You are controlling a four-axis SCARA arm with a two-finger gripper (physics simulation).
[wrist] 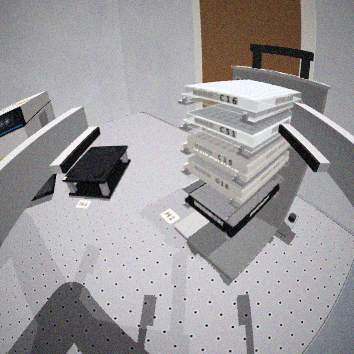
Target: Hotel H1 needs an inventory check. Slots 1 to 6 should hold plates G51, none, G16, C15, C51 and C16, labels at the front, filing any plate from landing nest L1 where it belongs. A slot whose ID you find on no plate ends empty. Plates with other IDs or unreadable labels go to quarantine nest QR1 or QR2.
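Frame: origin at the arm's base, x ahead, y left, z up, level; millimetres.
Seen in the pictures: gripper, fingertip midpoint: (188, 111).
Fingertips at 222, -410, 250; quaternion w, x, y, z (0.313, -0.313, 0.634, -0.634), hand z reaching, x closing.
Observation:
A point is followed by its place in that frame, as x, y, z.
Hotel H1 (318, 95) {196, -591, 255} stands right of centre, its tag (170, 215) {347, -460, 13} on the table in front. From the top, its stack shows white plate C16 (250, 90) {237, -495, 253}, clear-white plate C51 (220, 128) {241, -460, 221}, beige plate C15 (218, 156) {241, -460, 192} and beige plate G16 (217, 181) {239, -460, 163}, labels facing the view. Below G16 is a gap, then a black-edged piece (231, 230) {209, -463, 108} with pale strips at the hotel's bottom; I can read no ID there. My gripper (188, 111) {222, -410, 250} is open and empty, its fingers at the left and right sides of the view, the right one overlapping the hotel. L1, QR1 and QR2 do not show.
A black nest (97, 164) {546, -379, 63} with pale posts stands at left, behind a small tag (83, 204) {486, -312, 13} that is blurred. A white device with a dark screen (12, 121) {600, -211, 228} is at the far left. A black handle (282, 52) {254, -595, 299} tops the hotel. A black knob (292, 217) {179, -631, 28} is at its right.

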